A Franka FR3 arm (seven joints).
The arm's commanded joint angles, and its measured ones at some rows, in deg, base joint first. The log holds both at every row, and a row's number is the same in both.
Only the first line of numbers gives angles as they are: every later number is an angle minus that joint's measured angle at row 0.
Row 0, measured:
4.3 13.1 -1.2 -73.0 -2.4 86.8 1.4
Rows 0 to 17, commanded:
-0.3 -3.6 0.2 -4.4 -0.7 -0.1 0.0
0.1 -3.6 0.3 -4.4 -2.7 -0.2 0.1
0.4 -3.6 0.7 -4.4 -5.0 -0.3 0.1
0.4 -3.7 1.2 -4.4 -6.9 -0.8 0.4
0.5 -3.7 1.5 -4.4 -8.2 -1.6 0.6
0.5 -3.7 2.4 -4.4 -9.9 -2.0 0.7
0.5 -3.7 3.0 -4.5 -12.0 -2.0 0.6
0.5 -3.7 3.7 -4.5 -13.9 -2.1 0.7
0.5 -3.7 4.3 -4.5 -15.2 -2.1 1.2
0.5 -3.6 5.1 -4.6 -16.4 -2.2 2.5
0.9 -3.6 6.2 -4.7 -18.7 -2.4 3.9
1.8 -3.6 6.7 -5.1 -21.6 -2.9 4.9
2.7 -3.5 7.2 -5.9 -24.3 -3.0 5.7
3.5 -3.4 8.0 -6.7 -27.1 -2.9 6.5
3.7 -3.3 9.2 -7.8 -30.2 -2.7 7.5
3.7 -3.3 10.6 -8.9 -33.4 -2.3 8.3
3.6 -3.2 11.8 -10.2 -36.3 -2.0 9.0
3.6 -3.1 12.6 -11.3 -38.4 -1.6 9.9
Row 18, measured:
3.9 -2.2 10.0 -6.5 -31.7 -2.8 6.8
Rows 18 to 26, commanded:
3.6 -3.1 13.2 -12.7 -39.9 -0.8 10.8
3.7 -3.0 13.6 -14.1 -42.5 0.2 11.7
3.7 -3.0 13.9 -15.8 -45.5 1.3 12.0
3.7 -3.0 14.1 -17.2 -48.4 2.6 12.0
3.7 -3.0 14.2 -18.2 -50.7 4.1 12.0
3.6 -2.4 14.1 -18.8 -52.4 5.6 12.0
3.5 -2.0 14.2 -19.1 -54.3 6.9 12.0
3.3 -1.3 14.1 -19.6 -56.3 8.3 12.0
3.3 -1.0 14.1 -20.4 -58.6 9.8 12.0
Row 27, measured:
4.3 -1.4 13.6 -17.4 -52.6 5.4 10.8
